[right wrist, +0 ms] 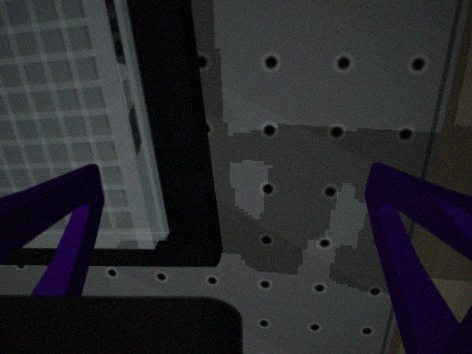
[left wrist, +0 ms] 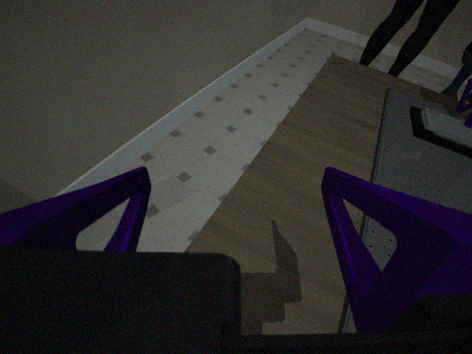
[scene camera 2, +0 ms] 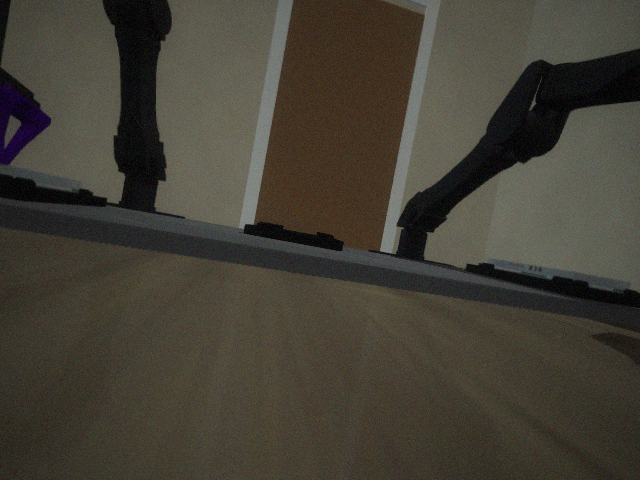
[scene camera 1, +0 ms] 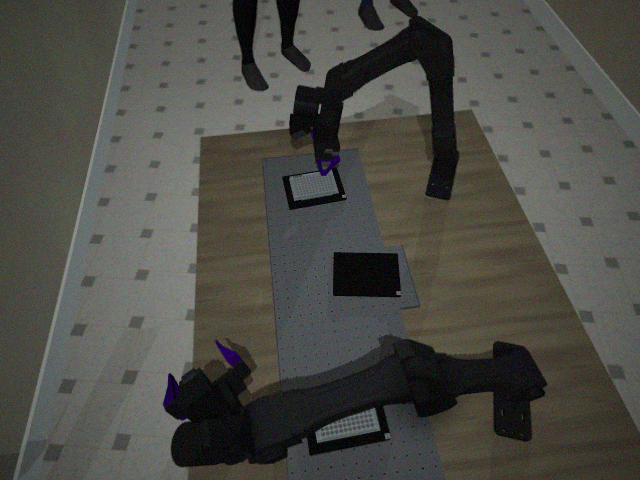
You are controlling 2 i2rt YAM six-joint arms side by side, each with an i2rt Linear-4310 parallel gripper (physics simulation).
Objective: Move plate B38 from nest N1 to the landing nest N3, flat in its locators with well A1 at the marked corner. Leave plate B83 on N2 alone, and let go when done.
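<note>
A clear well plate (scene camera 1: 312,184) (scene camera 2: 46,179) (left wrist: 447,125) (right wrist: 55,125) lies in the far black nest (scene camera 1: 316,202) (scene camera 2: 67,197) (left wrist: 417,125) (right wrist: 175,150). Another plate (scene camera 1: 348,426) (scene camera 2: 558,273) lies in the near nest (scene camera 1: 351,442), partly hidden by the left arm; its label is blurred. The middle nest (scene camera 1: 367,273) (scene camera 2: 294,236) holds no plate and has a white corner mark. My right gripper (scene camera 1: 325,172) (scene camera 2: 6,157) (right wrist: 235,179) is open and empty above the far plate's edge. My left gripper (scene camera 1: 195,360) (left wrist: 236,176) is open and empty beyond the board's left edge.
The nests stand on a grey perforated board (scene camera 1: 305,242) (left wrist: 400,165) (right wrist: 300,100) on a wooden table (scene camera 1: 227,232) (scene camera 2: 310,387). The left arm (scene camera 1: 330,387) reaches low across the near nest. Dark legs (scene camera 1: 248,41) stand behind the table's far edge.
</note>
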